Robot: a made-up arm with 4 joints.
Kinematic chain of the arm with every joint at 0, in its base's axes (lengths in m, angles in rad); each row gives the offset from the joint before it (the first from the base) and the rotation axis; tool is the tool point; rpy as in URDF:
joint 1: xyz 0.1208 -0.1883 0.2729 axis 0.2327 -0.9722 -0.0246
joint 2: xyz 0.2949 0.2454 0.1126 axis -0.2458 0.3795 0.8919
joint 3: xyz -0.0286 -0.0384 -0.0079 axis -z
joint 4: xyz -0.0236 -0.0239 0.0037 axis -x
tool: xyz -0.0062 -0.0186 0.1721 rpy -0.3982 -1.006 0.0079
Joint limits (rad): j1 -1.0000..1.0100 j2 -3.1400..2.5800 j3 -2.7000..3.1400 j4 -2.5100..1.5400
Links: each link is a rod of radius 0.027 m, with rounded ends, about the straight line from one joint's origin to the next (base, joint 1, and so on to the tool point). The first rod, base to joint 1, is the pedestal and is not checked.
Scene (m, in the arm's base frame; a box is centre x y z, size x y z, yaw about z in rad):
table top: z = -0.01
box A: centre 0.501 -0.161 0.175 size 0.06 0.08 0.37 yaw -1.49
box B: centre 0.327 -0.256 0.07 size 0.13 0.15 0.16 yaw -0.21
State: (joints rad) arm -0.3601 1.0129 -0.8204 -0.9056
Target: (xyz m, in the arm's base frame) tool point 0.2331 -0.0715 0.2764
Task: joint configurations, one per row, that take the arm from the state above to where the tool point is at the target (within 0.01 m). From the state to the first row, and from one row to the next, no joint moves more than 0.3 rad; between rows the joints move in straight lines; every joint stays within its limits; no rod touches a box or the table.
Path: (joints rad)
1: -0.2470 0.7783 -0.6287 -0.8870
2: -0.1339 0.5438 -0.4369 -0.8684
3: -0.0208 0.3092 -0.2452 -0.8499
4: 0.0923 0.0747 -0.0534 -0.8313
5: -0.1190 -0.1255 0.0747 -1.0010
6: -0.3303 -0.3257 0.2028 -1.1707
7: -0.5416 -0.5259 0.3309 -1.3404

